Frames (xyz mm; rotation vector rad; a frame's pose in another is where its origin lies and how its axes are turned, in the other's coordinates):
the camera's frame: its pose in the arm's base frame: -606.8 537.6 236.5 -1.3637 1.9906 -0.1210
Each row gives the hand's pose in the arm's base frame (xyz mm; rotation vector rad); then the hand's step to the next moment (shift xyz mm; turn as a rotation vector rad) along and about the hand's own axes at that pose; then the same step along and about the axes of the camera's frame.
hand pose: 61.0 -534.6 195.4 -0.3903 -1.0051 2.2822
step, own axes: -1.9 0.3 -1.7 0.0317 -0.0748 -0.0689
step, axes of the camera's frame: 0.6 -1.3 2.1 -0.0953 0.0083 0.0469
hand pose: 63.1 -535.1 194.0 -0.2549 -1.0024 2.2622
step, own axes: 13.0 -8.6 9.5 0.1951 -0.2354 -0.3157
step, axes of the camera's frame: -10.7 4.5 -14.1 -0.3637 0.1311 0.2090
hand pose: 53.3 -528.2 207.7 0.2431 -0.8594 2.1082
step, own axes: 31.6 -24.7 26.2 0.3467 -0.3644 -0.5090
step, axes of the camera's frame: -33.1 -11.1 -32.8 -0.5952 0.2394 0.3170
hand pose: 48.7 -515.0 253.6 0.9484 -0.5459 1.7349
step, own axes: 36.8 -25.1 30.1 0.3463 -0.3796 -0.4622
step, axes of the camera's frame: -34.4 -38.6 -14.7 -0.5889 0.1916 0.3068
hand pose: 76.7 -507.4 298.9 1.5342 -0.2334 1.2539
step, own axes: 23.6 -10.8 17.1 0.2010 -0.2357 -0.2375
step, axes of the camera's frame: -13.4 -27.5 5.7 -0.3291 0.0829 0.1929
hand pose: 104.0 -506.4 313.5 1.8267 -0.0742 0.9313
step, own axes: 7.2 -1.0 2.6 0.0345 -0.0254 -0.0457
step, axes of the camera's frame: -3.7 -6.5 1.9 -0.0583 0.0149 0.0174
